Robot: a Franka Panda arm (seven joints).
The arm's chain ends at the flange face. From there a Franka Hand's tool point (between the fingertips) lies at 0.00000 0.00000 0.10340 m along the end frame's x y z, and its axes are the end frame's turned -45 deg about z.
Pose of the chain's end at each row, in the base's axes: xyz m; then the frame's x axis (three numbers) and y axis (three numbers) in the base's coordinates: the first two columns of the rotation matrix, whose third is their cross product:
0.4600 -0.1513 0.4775 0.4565 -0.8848 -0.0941 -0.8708 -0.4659 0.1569
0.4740 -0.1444 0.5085 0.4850 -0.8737 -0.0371 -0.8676 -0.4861 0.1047
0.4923 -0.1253 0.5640 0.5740 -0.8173 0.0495 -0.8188 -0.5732 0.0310
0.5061 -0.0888 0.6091 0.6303 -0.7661 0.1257 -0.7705 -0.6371 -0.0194
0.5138 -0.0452 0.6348 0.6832 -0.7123 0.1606 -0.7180 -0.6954 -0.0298
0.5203 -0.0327 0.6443 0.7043 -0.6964 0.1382 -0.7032 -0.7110 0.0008
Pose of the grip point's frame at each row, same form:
0.4411 -0.1502 0.3758 0.9385 -0.2962 -0.1775 -0.2930 -0.9551 0.0444
0.4627 -0.1463 0.4057 0.9564 -0.2741 -0.1003 -0.2705 -0.9615 0.0478
0.4926 -0.1313 0.4608 0.9849 -0.1726 0.0131 -0.1731 -0.9832 0.0569
0.5159 -0.0976 0.5065 0.9905 -0.0912 0.1026 -0.0991 -0.9922 0.0752
0.5275 -0.0550 0.5328 0.9908 -0.0120 0.1346 -0.0246 -0.9954 0.0925
0.5304 -0.0428 0.5419 0.9953 0.0103 0.0972 0.0008 -0.9952 0.0983

